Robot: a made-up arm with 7 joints. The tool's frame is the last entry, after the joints.
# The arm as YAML. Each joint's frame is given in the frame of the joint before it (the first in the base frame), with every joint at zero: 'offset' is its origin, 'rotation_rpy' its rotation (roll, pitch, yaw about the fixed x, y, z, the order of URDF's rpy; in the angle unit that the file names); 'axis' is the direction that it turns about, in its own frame. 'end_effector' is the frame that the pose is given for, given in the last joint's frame.
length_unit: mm
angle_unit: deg
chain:
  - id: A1
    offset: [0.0, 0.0, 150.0]
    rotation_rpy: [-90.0, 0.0, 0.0]
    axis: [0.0, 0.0, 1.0]
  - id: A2
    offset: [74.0, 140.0, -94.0]
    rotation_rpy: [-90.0, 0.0, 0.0]
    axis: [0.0, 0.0, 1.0]
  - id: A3
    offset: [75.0, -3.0, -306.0]
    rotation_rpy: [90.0, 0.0, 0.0]
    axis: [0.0, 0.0, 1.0]
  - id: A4
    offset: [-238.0, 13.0, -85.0]
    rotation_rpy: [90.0, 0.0, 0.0]
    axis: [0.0, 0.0, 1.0]
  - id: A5
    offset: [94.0, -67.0, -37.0]
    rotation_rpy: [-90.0, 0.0, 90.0]
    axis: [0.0, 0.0, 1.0]
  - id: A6
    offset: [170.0, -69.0, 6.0]
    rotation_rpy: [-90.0, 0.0, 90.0]
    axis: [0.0, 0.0, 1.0]
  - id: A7
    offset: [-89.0, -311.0, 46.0]
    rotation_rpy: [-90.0, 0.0, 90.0]
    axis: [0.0, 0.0, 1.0]
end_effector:
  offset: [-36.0, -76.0, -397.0]
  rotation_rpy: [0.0, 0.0, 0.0]
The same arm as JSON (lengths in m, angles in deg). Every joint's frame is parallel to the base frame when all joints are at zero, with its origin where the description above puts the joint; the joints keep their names.
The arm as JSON. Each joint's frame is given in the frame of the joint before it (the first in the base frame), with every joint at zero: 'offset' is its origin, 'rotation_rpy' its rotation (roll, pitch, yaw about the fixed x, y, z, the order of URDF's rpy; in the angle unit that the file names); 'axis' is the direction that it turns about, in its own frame. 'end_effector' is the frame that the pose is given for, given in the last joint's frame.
{"length_unit": "m", "angle_unit": "deg", "chain": [{"id": "A1", "offset": [0.0, 0.0, 0.15], "rotation_rpy": [0.0, 0.0, 0.0], "axis": [0.0, 1.0, 0.0]}, {"id": "A2", "offset": [0.074, -0.094, -0.14], "rotation_rpy": [0.0, 0.0, 0.0], "axis": [0.0, 0.0, -1.0]}, {"id": "A3", "offset": [0.075, 0.003, 0.306], "rotation_rpy": [0.0, 0.0, 0.0], "axis": [0.0, 1.0, 0.0]}, {"id": "A4", "offset": [-0.238, -0.085, -0.013], "rotation_rpy": [0.0, 0.0, 0.0], "axis": [0.0, 0.0, 1.0]}, {"id": "A5", "offset": [0.094, -0.067, -0.037], "rotation_rpy": [0.0, 0.0, 0.0], "axis": [-1.0, 0.0, 0.0]}, {"id": "A6", "offset": [-0.006, 0.17, 0.069], "rotation_rpy": [0.0, 0.0, 0.0], "axis": [0.0, -1.0, 0.0]}, {"id": "A7", "offset": [-0.311, -0.046, 0.089], "rotation_rpy": [0.0, 0.0, 0.0], "axis": [0.0, 0.0, 1.0]}], "end_effector": {"offset": [-0.036, -0.076, -0.397], "rotation_rpy": [0.0, 0.0, 0.0]}}
